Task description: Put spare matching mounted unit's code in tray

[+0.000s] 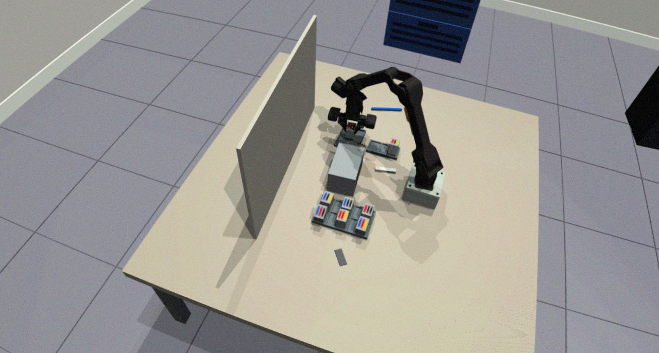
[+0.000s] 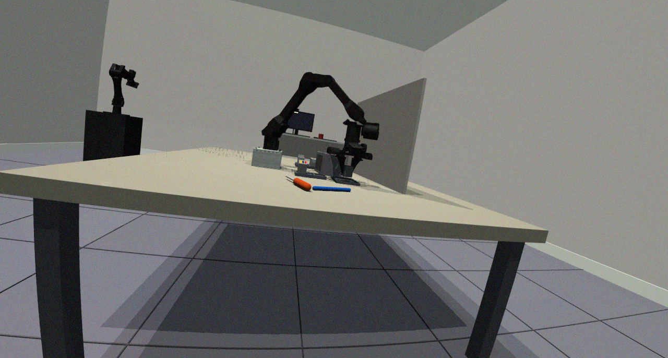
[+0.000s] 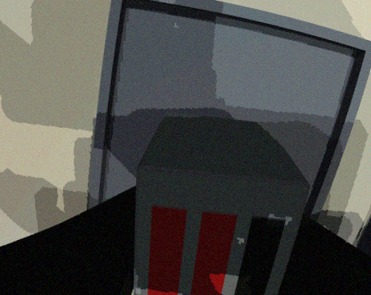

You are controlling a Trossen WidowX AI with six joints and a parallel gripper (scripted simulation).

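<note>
Right now the grey spare is 20 mm above my gripper tip. Round my gripper tip: white strip (170 mm behind, 140 mm to the left, 30 mm below); then tray (30 mm below); then rack (150 mm behind, 30 mm to the left, 30 mm below).
</note>
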